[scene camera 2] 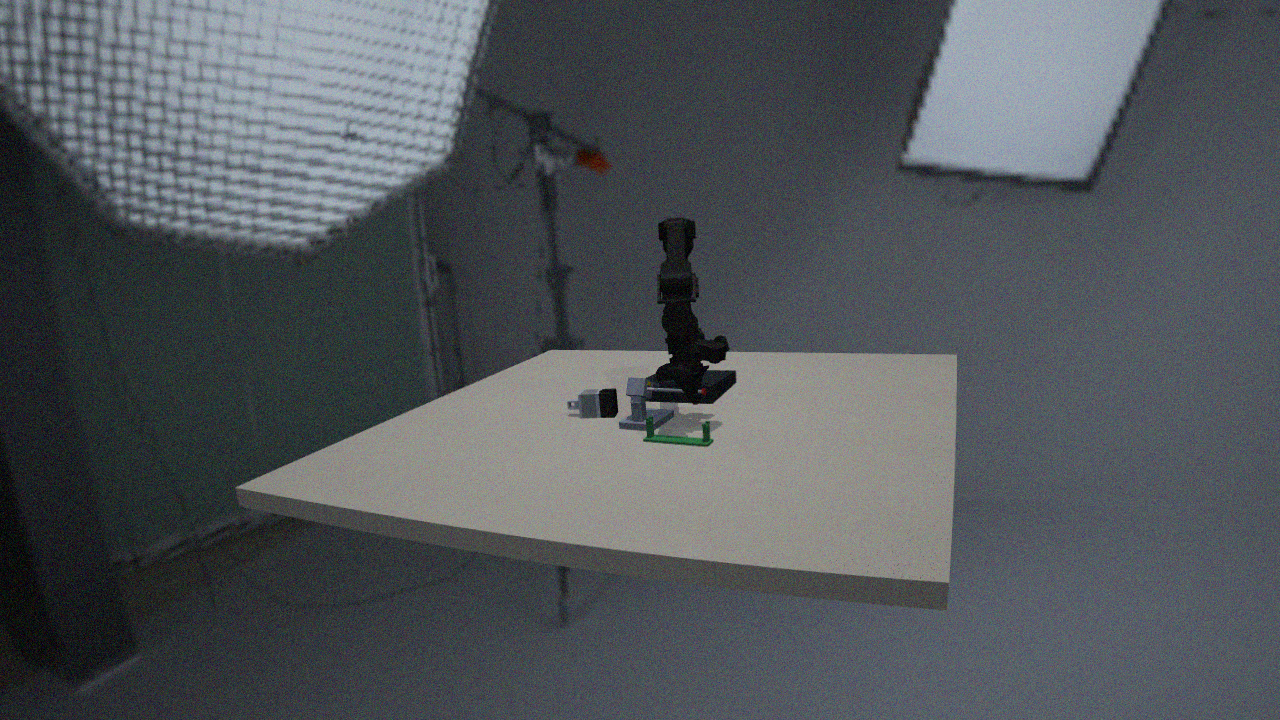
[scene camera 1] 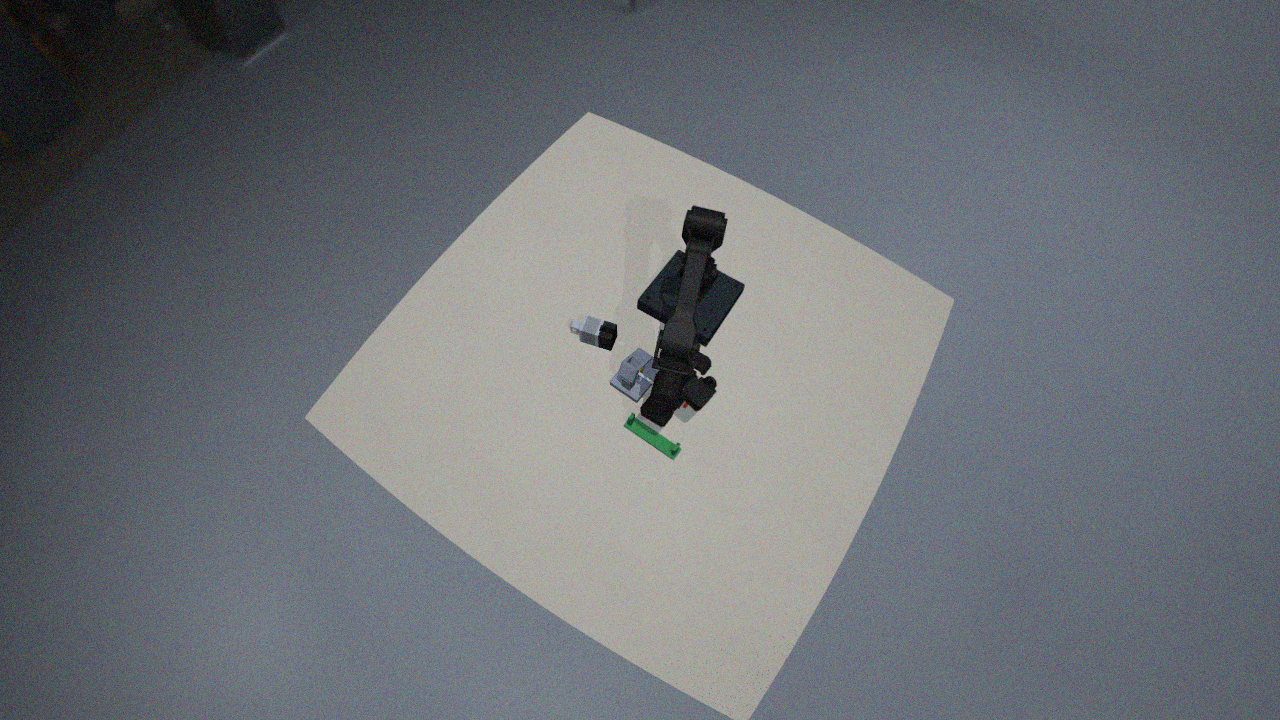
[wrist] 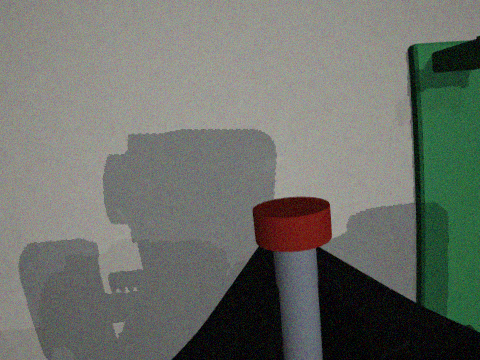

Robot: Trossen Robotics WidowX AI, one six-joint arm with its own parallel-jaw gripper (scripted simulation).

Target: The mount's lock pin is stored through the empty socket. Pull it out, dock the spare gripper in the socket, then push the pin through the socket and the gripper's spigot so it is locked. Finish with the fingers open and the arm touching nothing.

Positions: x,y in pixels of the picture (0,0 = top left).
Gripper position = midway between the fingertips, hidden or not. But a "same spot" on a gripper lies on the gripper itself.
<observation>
My gripper shows in scene camera 2, in scene camera 1 and in the wrist view (283,257). A spare gripper shows in scene camera 2 and in scene camera 1; in the wrist view it is out of frame. One and the same spot on the spare gripper: (scene camera 1: 593,331) is (scene camera 2: 592,393). One and the same spot on my gripper: (scene camera 1: 696,392) is (scene camera 2: 709,344).
</observation>
